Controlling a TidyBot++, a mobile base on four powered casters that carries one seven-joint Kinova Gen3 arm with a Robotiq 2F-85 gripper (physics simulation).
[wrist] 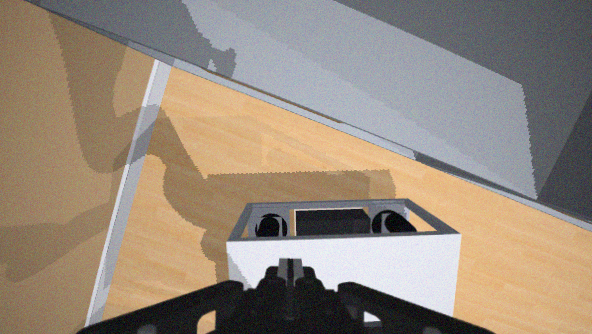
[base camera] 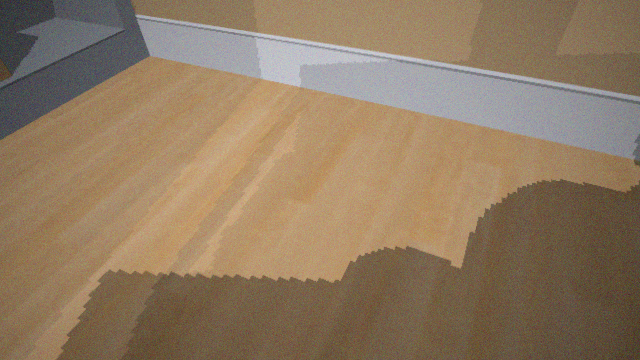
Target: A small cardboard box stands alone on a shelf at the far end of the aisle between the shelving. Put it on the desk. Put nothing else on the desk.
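Frame: origin at the arm's base, x ahead, y left, z up, level; metres.
Seen in the pictures: gripper, fingertip midpoint: (wrist: pixel 290 274).
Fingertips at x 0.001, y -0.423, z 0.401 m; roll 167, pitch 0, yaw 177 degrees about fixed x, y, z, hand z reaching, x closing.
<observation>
A point is followed by its place in that frame.
My gripper (wrist: pixel 290 274) {x 0.001, y -0.423, z 0.401 m} is shut and empty, at the bottom centre of the wrist view, above the robot's own base. A grey shelf unit (wrist: pixel 360 75) (base camera: pixel 75 70) crosses the top and right of the wrist view and stands at the left edge of the base camera view. A small orange-brown patch (base camera: pixel 3 70) {x 0.629, y 0.593, z -0.306 m} at that left edge may be part of the cardboard box; too little shows to be sure. The box does not show in the wrist view. The desk does not show in either view.
The white mobile base (wrist: pixel 345 265) {x -0.119, y -0.183, z -0.014 m} with its open top frame is below the gripper. A tan wall (base camera: pixel 350 25) {x 0.704, y 0.003, z -0.271 m} (wrist: pixel 40 150) {x 0.509, y -0.472, z 0.020 m} with a pale skirting board (base camera: pixel 450 85) {x 0.624, y -0.156, z -0.337 m} (wrist: pixel 125 175) {x 0.548, y -0.353, z -0.308 m} meets the shelf unit at a corner. Wooden floor (base camera: pixel 250 175) {x 0.472, y 0.144, z -0.397 m} (wrist: pixel 225 125) {x 0.228, y -0.505, z -0.397 m} lies between them, with the robot's shadow on it.
</observation>
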